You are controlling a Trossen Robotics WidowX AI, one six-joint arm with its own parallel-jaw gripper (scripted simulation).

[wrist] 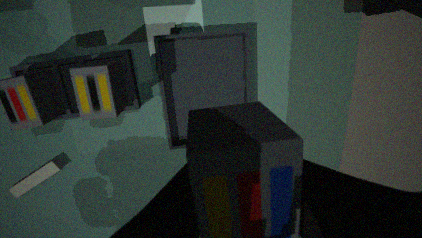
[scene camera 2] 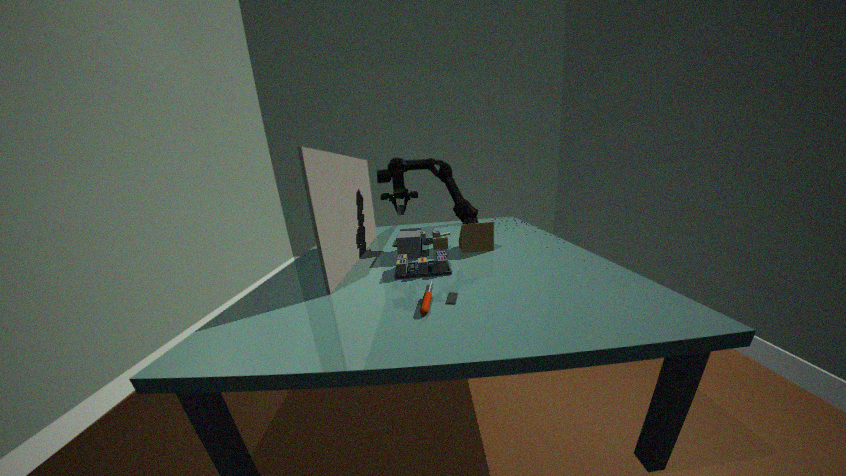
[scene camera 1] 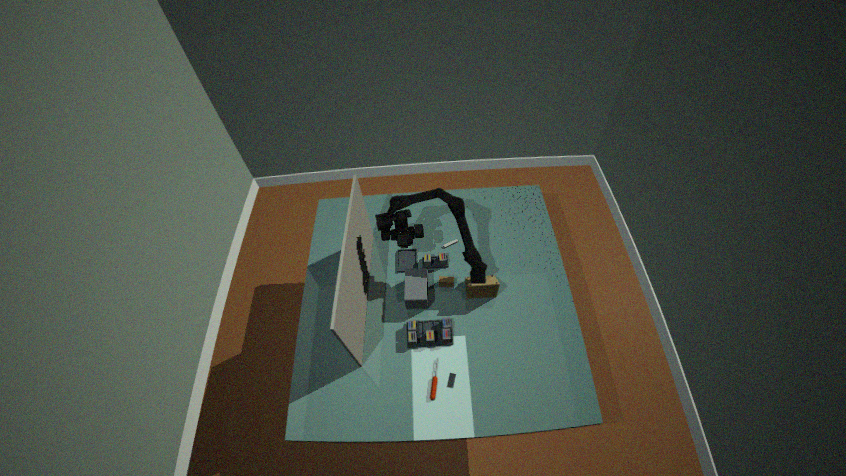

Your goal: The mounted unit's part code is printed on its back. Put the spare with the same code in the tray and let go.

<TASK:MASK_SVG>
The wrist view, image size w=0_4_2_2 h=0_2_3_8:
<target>my gripper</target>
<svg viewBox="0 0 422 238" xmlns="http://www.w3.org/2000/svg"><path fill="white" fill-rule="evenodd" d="M187 163L133 219L129 220L109 238L199 238ZM303 159L300 236L302 238L422 238L422 191L401 191L365 179L362 180L349 174L343 174L326 166Z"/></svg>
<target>spare block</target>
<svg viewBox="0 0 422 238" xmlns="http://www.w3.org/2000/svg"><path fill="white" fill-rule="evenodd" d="M260 101L196 109L188 112L186 160L200 238L300 238L303 139Z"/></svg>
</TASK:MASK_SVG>
